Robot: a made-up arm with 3 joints.
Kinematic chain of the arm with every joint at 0, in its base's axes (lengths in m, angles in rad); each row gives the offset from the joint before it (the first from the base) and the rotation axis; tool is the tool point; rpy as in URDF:
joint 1: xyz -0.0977 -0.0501 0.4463 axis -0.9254 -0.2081 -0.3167
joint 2: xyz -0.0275 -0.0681 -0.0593 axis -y
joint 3: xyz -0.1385 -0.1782 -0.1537 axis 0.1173 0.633 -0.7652
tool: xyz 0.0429 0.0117 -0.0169 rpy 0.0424 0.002 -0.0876
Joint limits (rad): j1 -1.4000..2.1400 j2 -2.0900..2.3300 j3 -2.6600..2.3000
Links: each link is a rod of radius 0.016 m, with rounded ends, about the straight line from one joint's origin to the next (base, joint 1, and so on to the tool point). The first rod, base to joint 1, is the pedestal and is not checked.
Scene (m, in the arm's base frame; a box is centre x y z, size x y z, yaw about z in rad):
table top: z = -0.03
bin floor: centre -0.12 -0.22 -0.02 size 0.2 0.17 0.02 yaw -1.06
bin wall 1: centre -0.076 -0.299 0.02 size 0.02 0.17 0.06 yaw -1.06
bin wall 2: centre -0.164 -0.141 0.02 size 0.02 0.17 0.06 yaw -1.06
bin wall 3: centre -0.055 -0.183 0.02 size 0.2 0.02 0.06 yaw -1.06
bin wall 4: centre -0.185 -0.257 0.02 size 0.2 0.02 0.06 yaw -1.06
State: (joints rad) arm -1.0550 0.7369 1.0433
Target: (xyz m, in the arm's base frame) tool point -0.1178 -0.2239 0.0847
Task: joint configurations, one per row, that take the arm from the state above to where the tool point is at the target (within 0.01 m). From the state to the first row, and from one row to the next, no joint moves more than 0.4 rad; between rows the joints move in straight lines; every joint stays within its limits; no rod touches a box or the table.
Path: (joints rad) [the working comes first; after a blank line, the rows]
Joints at the target: -0.2799 0.6677 1.8167
Straight joint move there: touches bin wall 2, bin wall 3.

1: -0.9642 0.6530 0.7179
2: -0.8735 0.5691 0.3926
3: -0.7827 0.4852 0.0672
4: -0.6919 0.4013 -0.2582
5: -0.6011 0.3174 -0.5835
6: -0.5712 0.3463 -0.2296
7: -0.5412 0.3753 0.1244
8: -0.5113 0.4042 0.4784
9: -0.4813 0.4331 0.8324
10: -0.4514 0.4620 1.1863
11: -0.4214 0.4909 1.5403
12: -0.2799 0.6677 1.8167

